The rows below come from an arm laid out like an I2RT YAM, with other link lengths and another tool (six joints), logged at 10 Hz.
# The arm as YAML. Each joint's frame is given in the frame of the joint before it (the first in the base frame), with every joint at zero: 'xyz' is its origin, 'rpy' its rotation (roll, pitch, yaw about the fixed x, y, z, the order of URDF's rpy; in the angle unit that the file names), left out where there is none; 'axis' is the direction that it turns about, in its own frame. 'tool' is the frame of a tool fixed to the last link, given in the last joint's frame.
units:
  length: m
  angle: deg
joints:
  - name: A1
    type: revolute
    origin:
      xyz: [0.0, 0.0, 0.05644]
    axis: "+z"
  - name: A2
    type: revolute
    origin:
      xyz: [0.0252, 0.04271, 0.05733]
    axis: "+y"
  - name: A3
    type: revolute
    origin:
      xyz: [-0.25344, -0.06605, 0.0]
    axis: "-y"
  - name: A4
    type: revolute
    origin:
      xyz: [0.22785, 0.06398, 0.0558]
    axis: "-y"
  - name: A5
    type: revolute
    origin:
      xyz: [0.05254, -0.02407, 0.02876]
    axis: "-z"
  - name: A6
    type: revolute
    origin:
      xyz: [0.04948, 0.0, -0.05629]
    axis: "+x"
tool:
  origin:
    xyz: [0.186, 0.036, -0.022]
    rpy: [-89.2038, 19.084, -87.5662]
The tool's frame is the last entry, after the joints.
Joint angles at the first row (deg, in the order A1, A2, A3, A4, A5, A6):
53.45 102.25 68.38 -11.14 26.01 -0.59
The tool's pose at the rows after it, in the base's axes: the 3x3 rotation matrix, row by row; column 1 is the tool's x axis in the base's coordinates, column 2 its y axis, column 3 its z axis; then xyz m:
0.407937, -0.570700, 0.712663; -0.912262, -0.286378, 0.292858; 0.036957, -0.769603, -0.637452; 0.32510, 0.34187, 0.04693
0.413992, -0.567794, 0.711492; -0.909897, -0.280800, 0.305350; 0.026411, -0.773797, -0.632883; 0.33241, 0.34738, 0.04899
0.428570, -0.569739, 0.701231; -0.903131, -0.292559, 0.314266; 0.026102, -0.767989, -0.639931; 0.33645, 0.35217, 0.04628
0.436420, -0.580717, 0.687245; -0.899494, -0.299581, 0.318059; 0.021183, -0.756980, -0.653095; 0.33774, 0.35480, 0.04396
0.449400, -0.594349, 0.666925; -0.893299, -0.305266, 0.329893; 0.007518, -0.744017, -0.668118; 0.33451, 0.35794, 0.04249
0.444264, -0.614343, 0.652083; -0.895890, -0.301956, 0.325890; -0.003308, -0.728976, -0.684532; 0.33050, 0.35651, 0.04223
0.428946, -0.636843, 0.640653; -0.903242, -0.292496, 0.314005; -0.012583, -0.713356, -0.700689; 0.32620, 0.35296, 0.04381
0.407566, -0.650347, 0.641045; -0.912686, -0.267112, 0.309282; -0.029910, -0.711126, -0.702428; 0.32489, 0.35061, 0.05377
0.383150, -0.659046, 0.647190; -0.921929, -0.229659, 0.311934; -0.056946, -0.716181, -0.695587; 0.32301, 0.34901, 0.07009
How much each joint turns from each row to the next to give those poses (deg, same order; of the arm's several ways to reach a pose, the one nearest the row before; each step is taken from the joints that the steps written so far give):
-0.81 1.10 1.13 0.44 -0.94 -0.51
-0.79 1.13 1.60 0.37 -1.10 -0.62
-0.58 1.51 1.65 -0.24 -1.25 -0.92
-0.45 1.09 1.61 -1.21 -1.14 -0.17
-0.23 0.44 1.00 -1.32 -1.56 0.12
-0.07 -0.07 0.77 -2.08 -0.60 1.00
0.02 -0.37 0.80 -2.63 -0.08 1.50
-0.07 -1.11 1.10 -2.47 0.13 1.68
0.07 -1.90 1.12 -2.59 0.20 2.07

